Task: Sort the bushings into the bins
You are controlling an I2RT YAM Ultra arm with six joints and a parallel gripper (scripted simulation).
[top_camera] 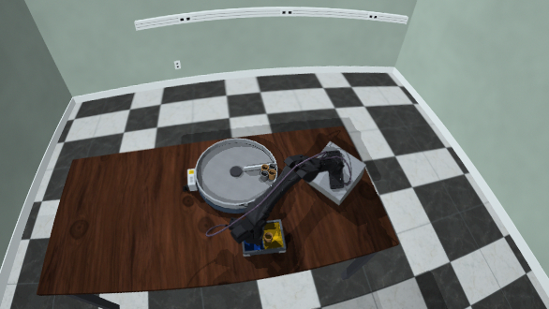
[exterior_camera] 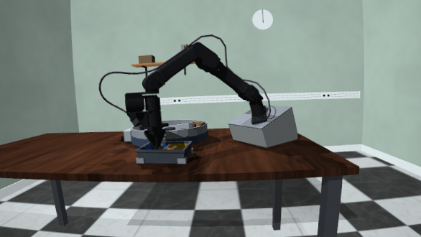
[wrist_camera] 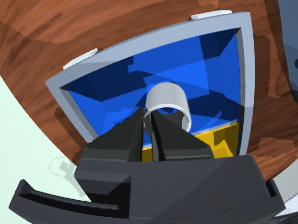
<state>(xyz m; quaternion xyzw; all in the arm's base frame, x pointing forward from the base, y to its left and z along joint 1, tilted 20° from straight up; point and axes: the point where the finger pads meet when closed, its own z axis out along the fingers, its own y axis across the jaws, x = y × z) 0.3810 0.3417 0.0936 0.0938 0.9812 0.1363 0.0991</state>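
The blue bin lies 3 cm below my hand, 1 cm to the right of it and 1 cm ahead of it. Also, from my hand: grey turntable (37 cm to the right, 12 cm ahead, 1 cm above); then yellow bin (7 cm behind, 3 cm to the right, 3 cm below); then bin tray (3 cm behind, 2 cm to the right, 2 cm below).
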